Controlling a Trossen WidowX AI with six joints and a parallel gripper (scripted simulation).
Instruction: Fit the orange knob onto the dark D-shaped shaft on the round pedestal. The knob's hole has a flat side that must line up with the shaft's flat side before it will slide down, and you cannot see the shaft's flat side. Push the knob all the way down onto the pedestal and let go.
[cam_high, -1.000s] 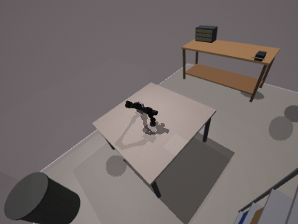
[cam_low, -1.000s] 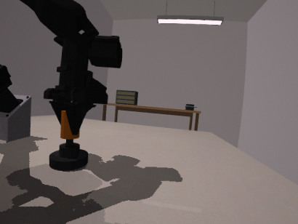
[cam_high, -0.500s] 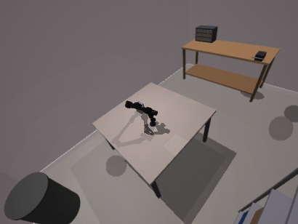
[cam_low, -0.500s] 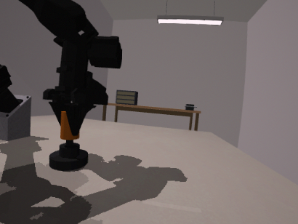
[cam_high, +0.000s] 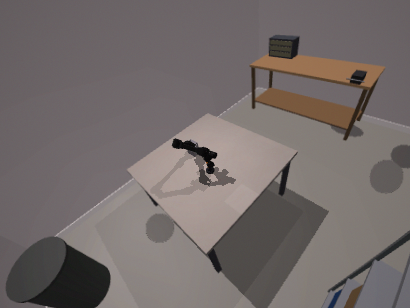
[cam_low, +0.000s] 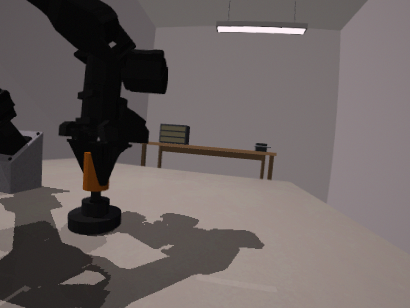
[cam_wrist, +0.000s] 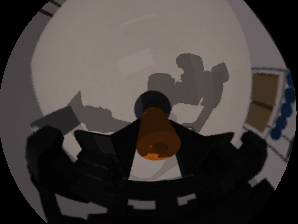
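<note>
The orange knob lies 20 mm above my gripper tip. The rest, counted from my gripper tip: dark shaft (40 mm below).
</note>
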